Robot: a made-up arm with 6 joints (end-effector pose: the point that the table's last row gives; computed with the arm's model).
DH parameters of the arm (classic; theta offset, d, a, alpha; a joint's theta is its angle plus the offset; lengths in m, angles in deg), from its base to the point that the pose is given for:
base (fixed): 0 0 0 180
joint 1: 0 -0.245 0.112 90
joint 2: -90 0.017 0.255 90
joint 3: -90 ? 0.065 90
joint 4: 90 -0.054 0.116 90
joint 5: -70.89 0 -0.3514 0
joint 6: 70.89 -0.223 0.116 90
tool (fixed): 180 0.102 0 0
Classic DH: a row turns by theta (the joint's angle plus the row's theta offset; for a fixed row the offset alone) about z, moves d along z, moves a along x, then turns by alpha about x.
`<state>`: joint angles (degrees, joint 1 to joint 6).
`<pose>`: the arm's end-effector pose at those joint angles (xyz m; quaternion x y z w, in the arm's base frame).
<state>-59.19 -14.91 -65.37 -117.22 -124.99 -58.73</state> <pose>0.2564 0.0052 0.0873 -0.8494 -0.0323 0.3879 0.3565</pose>
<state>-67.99 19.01 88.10 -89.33 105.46 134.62</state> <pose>-0.3311 0.0573 0.3165 0.9476 -0.1452 0.2051 0.1975</pose>
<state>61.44 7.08 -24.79 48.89 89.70 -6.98</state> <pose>0.1897 -0.3593 0.5274 -0.3689 -0.3333 -0.7513 0.4339</pose>
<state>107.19 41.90 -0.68 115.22 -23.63 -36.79</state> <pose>-0.1526 -0.3588 0.1443 -0.4208 -0.1376 0.7616 0.4733</pose>
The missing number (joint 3, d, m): -0.023
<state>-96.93 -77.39 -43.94 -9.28 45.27 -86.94</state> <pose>-0.0787 -0.2758 0.5000 0.3163 -0.1139 0.8900 0.3082</pose>
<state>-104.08 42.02 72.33 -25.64 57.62 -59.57</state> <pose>-0.1934 0.1599 0.3019 -0.6228 -0.1219 0.7617 0.1307</pose>
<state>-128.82 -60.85 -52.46 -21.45 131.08 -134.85</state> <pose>0.5288 -0.2127 0.4641 -0.5649 -0.0375 -0.8241 0.0191</pose>
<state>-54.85 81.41 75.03 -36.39 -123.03 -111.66</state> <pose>0.2898 0.3412 0.7913 0.3810 0.0791 0.8035 0.4506</pose>
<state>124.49 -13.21 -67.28 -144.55 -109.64 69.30</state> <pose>-0.5593 -0.1398 0.1625 -0.4976 -0.0283 0.0375 0.8661</pose>
